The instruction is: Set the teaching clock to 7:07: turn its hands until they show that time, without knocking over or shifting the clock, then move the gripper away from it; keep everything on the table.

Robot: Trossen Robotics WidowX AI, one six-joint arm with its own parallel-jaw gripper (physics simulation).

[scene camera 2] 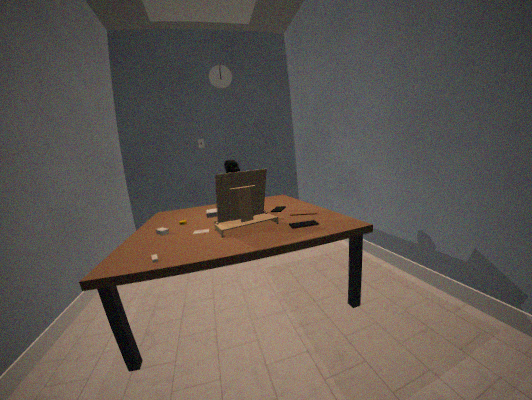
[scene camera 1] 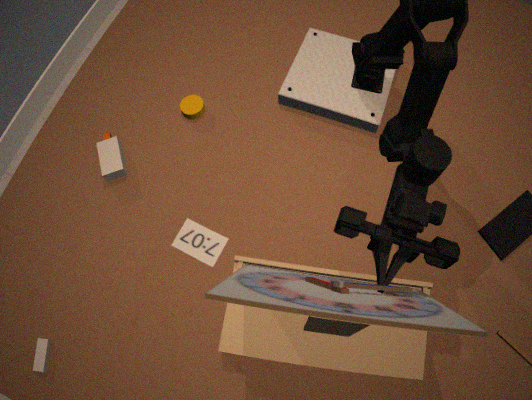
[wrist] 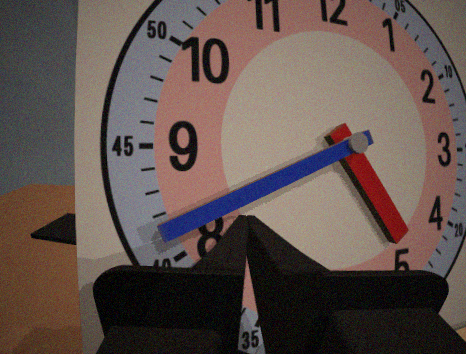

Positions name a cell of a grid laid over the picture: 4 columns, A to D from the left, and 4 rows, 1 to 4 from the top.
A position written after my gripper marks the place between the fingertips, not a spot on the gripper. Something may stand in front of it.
my gripper: scene camera 1 C3; wrist C3; not seen in scene camera 2 (hidden by a tan wooden base)
teaching clock: scene camera 2 B2; scene camera 1 C3; wrist B2
